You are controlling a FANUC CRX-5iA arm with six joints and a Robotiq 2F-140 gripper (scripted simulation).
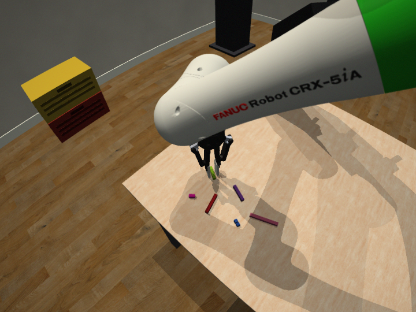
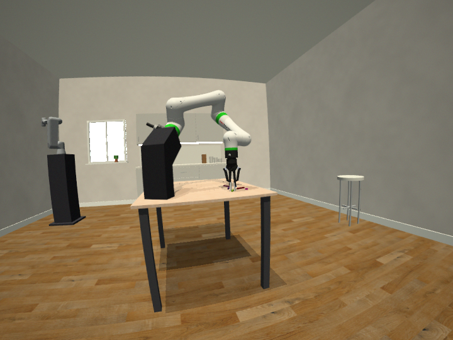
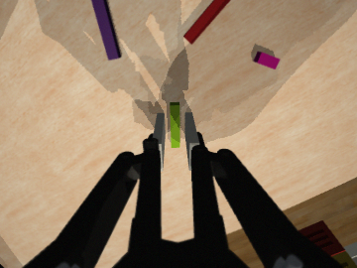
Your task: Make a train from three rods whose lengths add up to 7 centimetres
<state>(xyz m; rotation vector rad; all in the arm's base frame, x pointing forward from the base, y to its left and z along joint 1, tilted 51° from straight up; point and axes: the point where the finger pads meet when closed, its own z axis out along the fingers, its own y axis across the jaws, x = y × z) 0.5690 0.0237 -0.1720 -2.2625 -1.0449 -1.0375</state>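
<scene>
Now: hand 3 cm above the lime rod. From my hand the other things lie so: magenta rod (11 cm ahead, 3 cm below, 2 cm to the left); then red rod (9 cm ahead, 8 cm to the left, 3 cm below); then purple rod (12 cm to the left, 3 cm below).
</scene>
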